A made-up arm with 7 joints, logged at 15 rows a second.
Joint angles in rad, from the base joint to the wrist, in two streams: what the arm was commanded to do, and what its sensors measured. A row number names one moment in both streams.
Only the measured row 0 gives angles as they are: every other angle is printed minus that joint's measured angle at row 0.
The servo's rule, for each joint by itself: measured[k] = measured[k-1] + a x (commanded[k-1-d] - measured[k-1]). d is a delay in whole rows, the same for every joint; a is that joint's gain. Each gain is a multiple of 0.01, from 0.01 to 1. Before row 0 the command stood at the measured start. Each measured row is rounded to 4 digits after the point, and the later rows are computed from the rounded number. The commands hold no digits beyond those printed.
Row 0, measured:
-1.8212, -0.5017, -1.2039, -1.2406, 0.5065, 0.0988, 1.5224
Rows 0 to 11, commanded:
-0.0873, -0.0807, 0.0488, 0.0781, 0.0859, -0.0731, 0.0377
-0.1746, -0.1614, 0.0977, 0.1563, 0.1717, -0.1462, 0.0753
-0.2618, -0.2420, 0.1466, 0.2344, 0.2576, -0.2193, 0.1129
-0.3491, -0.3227, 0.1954, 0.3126, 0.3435, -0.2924, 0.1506
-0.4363, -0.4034, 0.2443, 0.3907, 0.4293, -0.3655, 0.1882
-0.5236, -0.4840, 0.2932, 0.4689, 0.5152, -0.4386, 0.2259
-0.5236, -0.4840, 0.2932, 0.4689, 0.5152, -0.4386, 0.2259
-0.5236, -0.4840, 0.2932, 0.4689, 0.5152, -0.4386, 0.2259
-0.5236, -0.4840, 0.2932, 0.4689, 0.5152, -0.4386, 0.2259
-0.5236, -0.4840, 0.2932, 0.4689, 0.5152, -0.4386, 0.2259
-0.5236, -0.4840, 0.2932, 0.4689, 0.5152, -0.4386, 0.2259
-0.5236, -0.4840, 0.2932, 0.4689, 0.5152, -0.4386, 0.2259
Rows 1 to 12, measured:
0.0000, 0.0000, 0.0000, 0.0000, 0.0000, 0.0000, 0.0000
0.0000, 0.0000, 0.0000, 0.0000, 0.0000, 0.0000, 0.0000
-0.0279, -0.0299, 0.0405, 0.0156, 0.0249, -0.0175, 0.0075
-0.0748, -0.0786, 0.0880, 0.0437, 0.0675, -0.0484, 0.0211
-0.1346, -0.1391, 0.1366, 0.0818, 0.1226, -0.0894, 0.0395
-0.2032, -0.2070, 0.1854, 0.1280, 0.1867, -0.1381, 0.0617
-0.2778, -0.2797, 0.2343, 0.1805, 0.2571, -0.1927, 0.0870
-0.3565, -0.3553, 0.2832, 0.2382, 0.3319, -0.2517, 0.1148
-0.4100, -0.4029, 0.2915, 0.2843, 0.3851, -0.2966, 0.1370
-0.4464, -0.4329, 0.2929, 0.3212, 0.4228, -0.3307, 0.1548
-0.4711, -0.4518, 0.2931, 0.3507, 0.4496, -0.3566, 0.1690
-0.4879, -0.4637, 0.2932, 0.3743, 0.4686, -0.3763, 0.1804
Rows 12 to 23, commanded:
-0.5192, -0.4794, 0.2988, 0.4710, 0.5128, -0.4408, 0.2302
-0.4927, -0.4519, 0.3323, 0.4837, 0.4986, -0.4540, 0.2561
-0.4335, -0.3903, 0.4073, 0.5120, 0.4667, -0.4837, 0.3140
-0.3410, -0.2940, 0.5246, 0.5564, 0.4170, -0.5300, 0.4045
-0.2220, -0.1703, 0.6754, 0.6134, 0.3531, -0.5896, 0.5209
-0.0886, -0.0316, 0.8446, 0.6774, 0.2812, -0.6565, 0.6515
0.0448, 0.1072, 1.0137, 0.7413, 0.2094, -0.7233, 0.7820
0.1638, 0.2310, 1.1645, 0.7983, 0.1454, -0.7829, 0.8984
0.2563, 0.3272, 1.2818, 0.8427, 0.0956, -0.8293, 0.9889
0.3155, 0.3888, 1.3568, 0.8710, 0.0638, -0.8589, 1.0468
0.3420, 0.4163, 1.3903, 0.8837, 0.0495, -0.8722, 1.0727
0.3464, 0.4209, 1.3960, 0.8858, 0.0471, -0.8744, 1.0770
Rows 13 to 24, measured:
-0.4993, -0.4712, 0.2932, 0.3932, 0.4821, -0.3913, 0.1895
-0.5071, -0.4759, 0.2932, 0.4083, 0.4917, -0.4027, 0.1968
-0.5110, -0.4772, 0.2978, 0.4208, 0.4978, -0.4118, 0.2035
-0.5051, -0.4678, 0.3264, 0.4334, 0.4980, -0.4219, 0.2140
-0.4822, -0.4391, 0.3935, 0.4491, 0.4889, -0.4367, 0.2340
-0.4370, -0.3854, 0.5023, 0.4706, 0.4680, -0.4591, 0.2681
-0.3682, -0.3058, 0.6460, 0.4992, 0.4347, -0.4904, 0.3187
-0.2787, -0.2043, 0.8108, 0.5348, 0.3902, -0.5303, 0.3853
-0.1752, -0.0890, 0.9792, 0.5761, 0.3378, -0.5766, 0.4646
-0.0667, 0.0294, 1.1330, 0.6205, 0.2820, -0.6261, 0.5514
0.0367, 0.1396, 1.2565, 0.6649, 0.2279, -0.6749, 0.6389
0.1259, 0.2318, 1.3397, 0.7061, 0.1803, -0.7191, 0.7205

